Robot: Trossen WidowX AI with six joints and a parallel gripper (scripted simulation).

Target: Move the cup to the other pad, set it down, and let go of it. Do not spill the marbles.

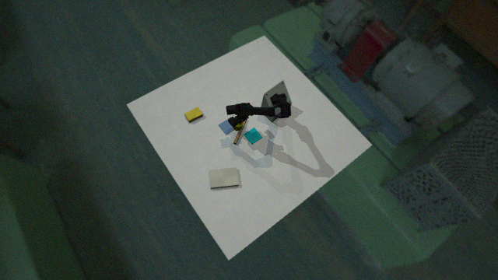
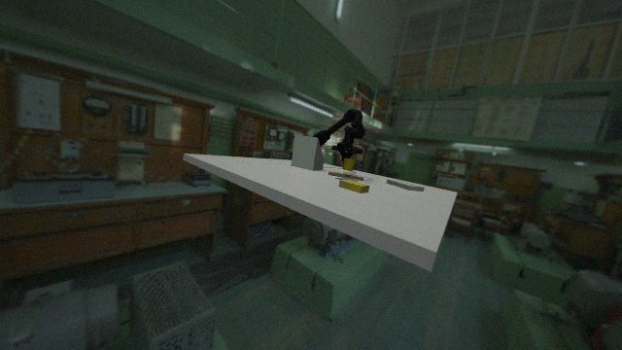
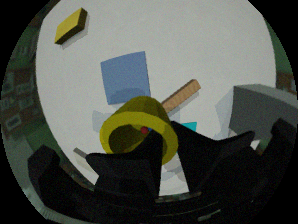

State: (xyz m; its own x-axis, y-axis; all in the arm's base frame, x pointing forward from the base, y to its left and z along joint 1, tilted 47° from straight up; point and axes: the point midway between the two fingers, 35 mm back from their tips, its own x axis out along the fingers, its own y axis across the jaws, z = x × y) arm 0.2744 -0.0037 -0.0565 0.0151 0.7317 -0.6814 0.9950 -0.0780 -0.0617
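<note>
Now: the teal pad 3 cm behind my gripper tip, 10 cm to the left of it and 9 cm below it. Also, from my gripper tip: wooden stick (2 cm ahead, 2 cm to the left, 8 cm below); then red marble (3 cm ahead, 2 cm to the left, 2 cm below); then yellow cup (2 cm ahead).
</note>
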